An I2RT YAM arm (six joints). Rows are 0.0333 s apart.
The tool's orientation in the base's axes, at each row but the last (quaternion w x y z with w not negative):
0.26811, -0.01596, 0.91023, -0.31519
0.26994, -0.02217, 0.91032, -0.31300
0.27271, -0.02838, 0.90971, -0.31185
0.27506, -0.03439, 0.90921, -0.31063
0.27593, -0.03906, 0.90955, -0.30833
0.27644, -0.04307, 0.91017, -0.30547
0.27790, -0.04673, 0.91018, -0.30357
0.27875, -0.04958, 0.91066, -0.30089
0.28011, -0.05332, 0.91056, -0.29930
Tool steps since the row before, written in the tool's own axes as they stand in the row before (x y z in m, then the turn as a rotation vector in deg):
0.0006, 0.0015, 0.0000, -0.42, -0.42, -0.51
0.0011, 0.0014, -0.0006, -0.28, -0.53, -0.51
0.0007, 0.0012, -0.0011, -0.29, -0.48, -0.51
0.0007, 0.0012, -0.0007, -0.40, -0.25, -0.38
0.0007, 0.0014, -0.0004, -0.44, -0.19, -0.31
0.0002, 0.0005, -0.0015, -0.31, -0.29, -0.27
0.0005, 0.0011, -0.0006, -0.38, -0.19, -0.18
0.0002, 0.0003, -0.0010, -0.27, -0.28, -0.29
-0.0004, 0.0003, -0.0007, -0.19, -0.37, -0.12
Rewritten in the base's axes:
-0.0003, 0.0011, -0.0012, 0.05, 0.04, 0.78
-0.0011, 0.0012, -0.0009, -0.09, -0.08, 0.78
-0.0010, 0.0014, -0.0003, -0.07, -0.04, 0.75
-0.0008, 0.0012, -0.0006, 0.11, 0.10, 0.59
-0.0007, 0.0012, -0.0009, 0.19, 0.12, 0.52
-0.0009, 0.0012, 0.0006, 0.09, -0.01, 0.49
-0.0006, 0.0011, -0.0005, 0.21, 0.04, 0.41
-0.0007, 0.0007, 0.0004, 0.05, -0.01, 0.48
0.0000, 0.0007, 0.0005, 0.07, -0.19, 0.38

